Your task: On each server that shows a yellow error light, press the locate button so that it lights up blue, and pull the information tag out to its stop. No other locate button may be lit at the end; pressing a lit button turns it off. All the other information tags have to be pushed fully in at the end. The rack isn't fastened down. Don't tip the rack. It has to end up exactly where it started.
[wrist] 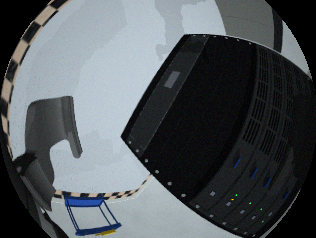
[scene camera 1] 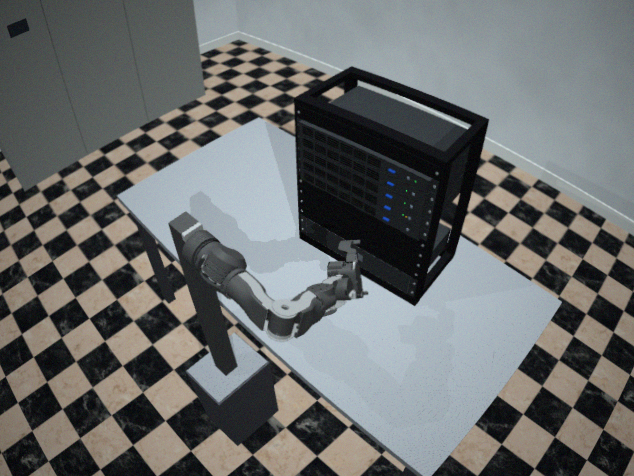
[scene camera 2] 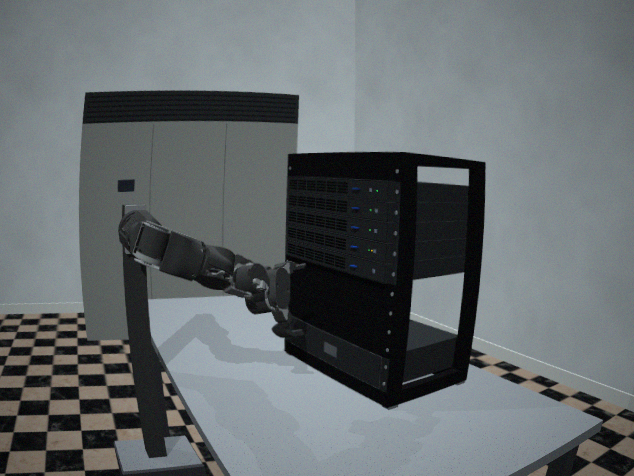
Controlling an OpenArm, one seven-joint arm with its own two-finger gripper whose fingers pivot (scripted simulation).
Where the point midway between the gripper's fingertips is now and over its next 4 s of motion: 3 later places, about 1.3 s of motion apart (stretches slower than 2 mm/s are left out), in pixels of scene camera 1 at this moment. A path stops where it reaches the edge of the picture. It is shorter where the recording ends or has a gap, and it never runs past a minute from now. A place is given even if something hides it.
The gripper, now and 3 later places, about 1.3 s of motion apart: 355, 267; 358, 226; 399, 235; 403, 210
